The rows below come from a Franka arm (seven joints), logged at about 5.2 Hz.
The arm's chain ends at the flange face. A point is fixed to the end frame.
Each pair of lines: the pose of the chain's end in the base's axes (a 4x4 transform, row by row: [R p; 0 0 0 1], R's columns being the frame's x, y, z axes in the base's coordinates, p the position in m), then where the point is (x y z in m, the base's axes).
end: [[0.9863 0.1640 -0.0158 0.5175], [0.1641 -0.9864 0.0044 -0.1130], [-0.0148 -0.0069 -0.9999 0.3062], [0 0 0 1]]
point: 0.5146 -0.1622 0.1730
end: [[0.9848 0.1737 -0.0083 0.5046], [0.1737 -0.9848 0.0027 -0.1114], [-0.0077 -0.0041 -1.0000 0.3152], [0 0 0 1]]
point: 0.5031 -0.1609 0.1821
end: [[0.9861 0.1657 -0.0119 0.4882], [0.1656 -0.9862 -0.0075 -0.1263], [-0.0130 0.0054 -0.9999 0.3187], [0 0 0 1]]
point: 0.4859 -0.1771 0.1861
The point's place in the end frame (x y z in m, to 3 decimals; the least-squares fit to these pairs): -0.009 0.049 0.133
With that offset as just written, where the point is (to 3 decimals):
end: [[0.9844 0.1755 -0.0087 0.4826], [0.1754 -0.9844 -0.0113 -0.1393], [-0.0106 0.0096 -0.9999 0.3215], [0 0 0 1]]
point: 0.481 -0.191 0.189
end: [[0.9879 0.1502 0.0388 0.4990], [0.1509 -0.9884 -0.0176 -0.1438], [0.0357 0.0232 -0.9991 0.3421], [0 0 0 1]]
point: 0.503 -0.196 0.210
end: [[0.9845 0.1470 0.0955 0.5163], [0.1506 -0.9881 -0.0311 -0.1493], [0.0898 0.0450 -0.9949 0.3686], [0 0 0 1]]
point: 0.527 -0.203 0.238
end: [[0.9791 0.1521 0.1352 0.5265], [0.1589 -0.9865 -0.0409 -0.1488], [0.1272 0.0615 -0.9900 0.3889], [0 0 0 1]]
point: 0.543 -0.204 0.259
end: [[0.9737 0.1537 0.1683 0.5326], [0.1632 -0.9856 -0.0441 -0.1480], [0.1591 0.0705 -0.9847 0.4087], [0 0 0 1]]
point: 0.554 -0.204 0.280
